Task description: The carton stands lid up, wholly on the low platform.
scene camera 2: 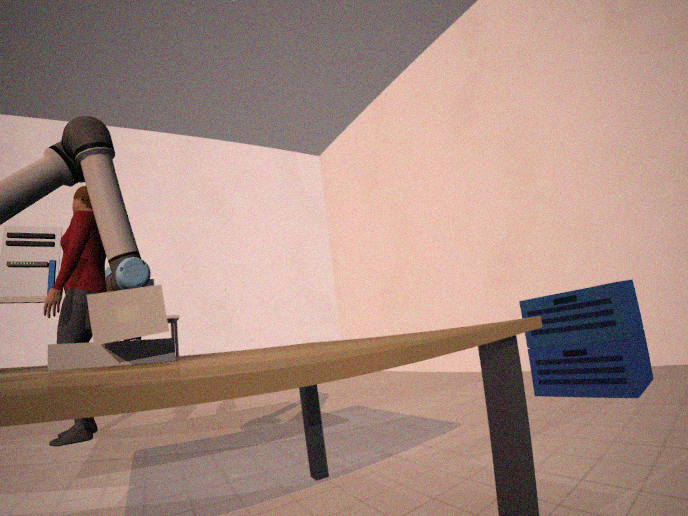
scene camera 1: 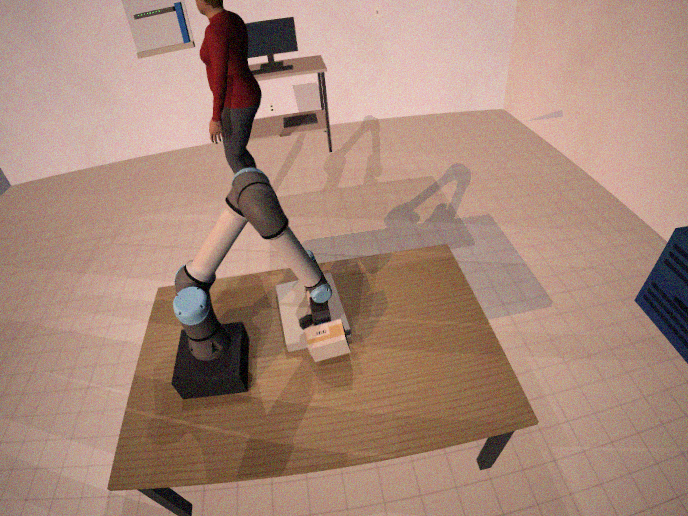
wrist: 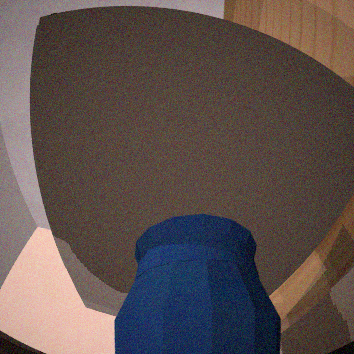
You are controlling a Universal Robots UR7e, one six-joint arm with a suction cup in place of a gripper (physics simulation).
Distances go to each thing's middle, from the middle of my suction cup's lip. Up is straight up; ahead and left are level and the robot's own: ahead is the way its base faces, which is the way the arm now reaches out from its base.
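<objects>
Carton point(scene camera 2: 118, 315): 20 mm ahead of my suction cup, 50 mm to the right of it. Low platform point(scene camera 2: 72, 355): 70 mm behind my suction cup, 150 mm to the left of it and 70 mm below it.
</objects>
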